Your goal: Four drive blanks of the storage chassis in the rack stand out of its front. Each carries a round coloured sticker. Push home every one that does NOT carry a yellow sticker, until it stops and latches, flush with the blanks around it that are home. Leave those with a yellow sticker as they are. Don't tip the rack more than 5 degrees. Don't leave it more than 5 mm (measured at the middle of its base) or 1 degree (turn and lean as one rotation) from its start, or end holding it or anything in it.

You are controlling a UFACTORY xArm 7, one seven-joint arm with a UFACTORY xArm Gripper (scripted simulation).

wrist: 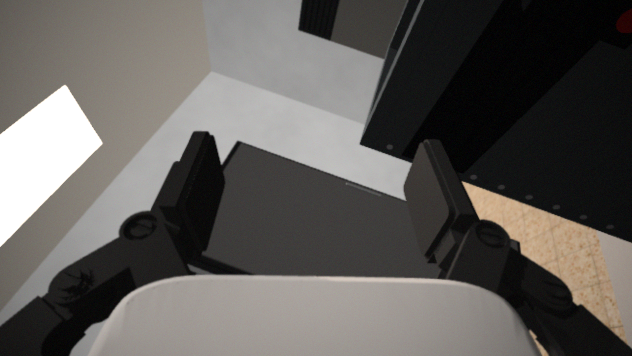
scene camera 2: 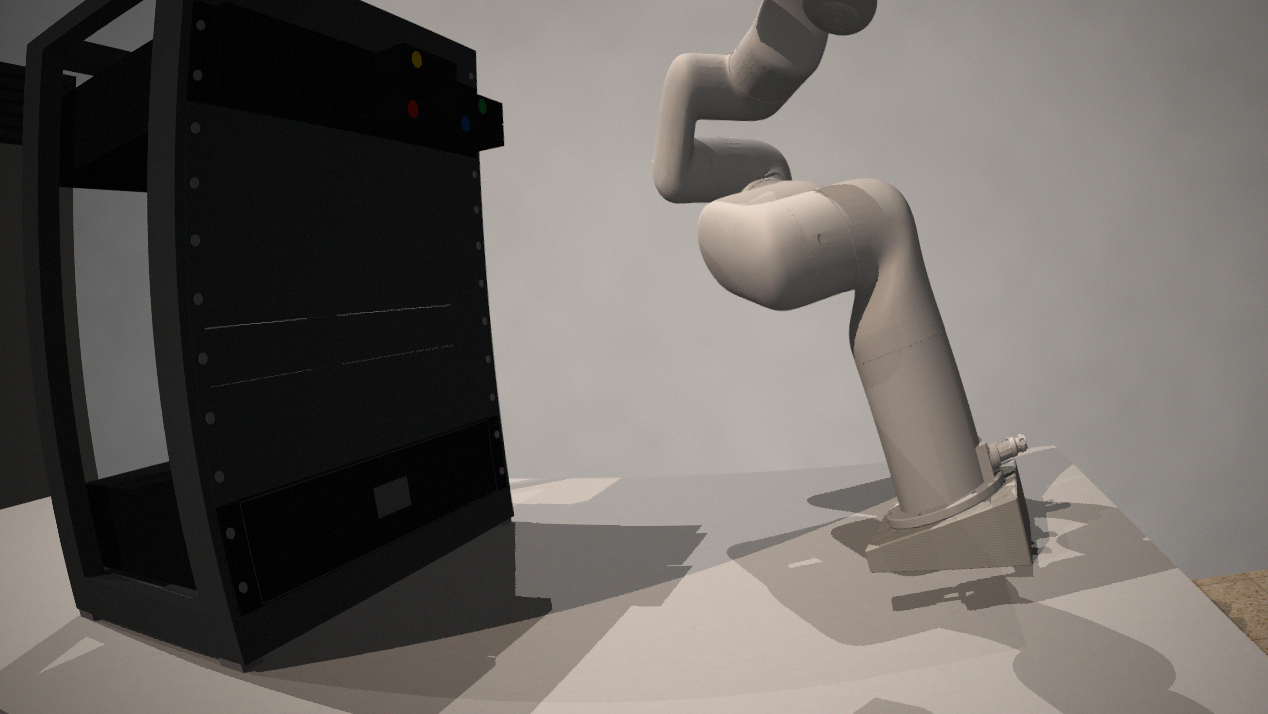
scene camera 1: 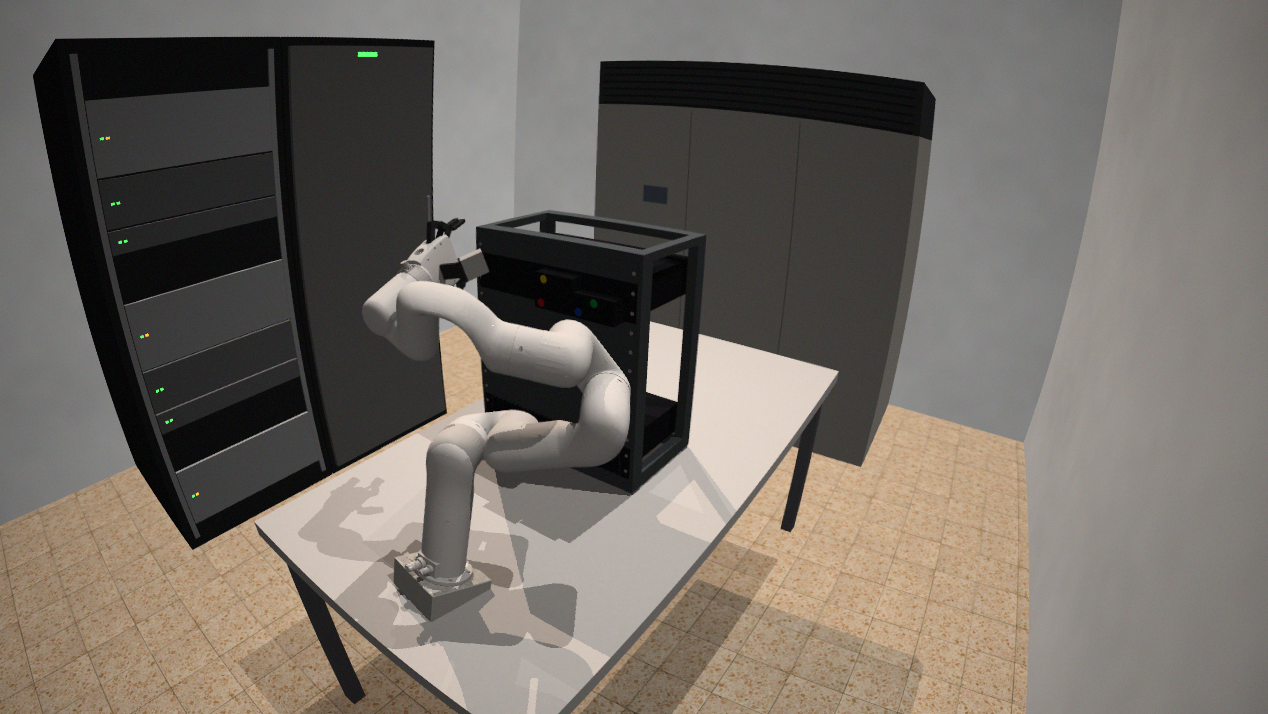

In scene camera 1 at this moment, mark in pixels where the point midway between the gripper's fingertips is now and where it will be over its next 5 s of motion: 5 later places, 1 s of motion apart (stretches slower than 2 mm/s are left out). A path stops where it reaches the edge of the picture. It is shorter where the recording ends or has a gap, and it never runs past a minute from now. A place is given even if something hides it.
The gripper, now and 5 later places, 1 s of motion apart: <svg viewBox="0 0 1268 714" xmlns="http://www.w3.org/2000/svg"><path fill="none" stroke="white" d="M467 240L505 308L512 325L528 305L538 305L573 317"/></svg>
